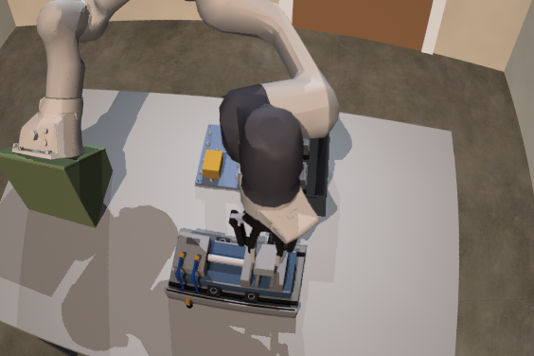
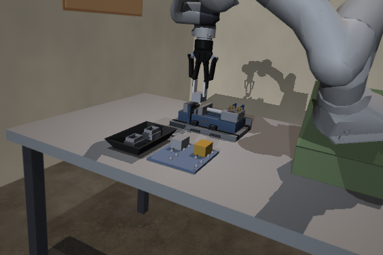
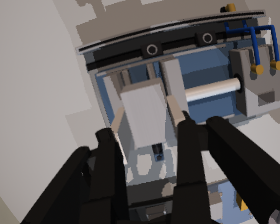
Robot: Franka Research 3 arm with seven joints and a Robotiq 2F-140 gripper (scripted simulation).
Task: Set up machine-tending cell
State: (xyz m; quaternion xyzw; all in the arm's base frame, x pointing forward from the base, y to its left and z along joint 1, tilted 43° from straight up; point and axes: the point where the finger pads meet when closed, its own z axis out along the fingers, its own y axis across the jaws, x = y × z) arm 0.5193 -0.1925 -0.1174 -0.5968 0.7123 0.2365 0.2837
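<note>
The blue vise lies 12 cm below my hand, 7 cm behind it and 1 cm to the left of it. The rest, counted from my hand: brass blank 31 cm to the left, 13 cm below, 13 cm behind; aluminium blank 30 cm to the left, 13 cm below, 4 cm behind.
</note>
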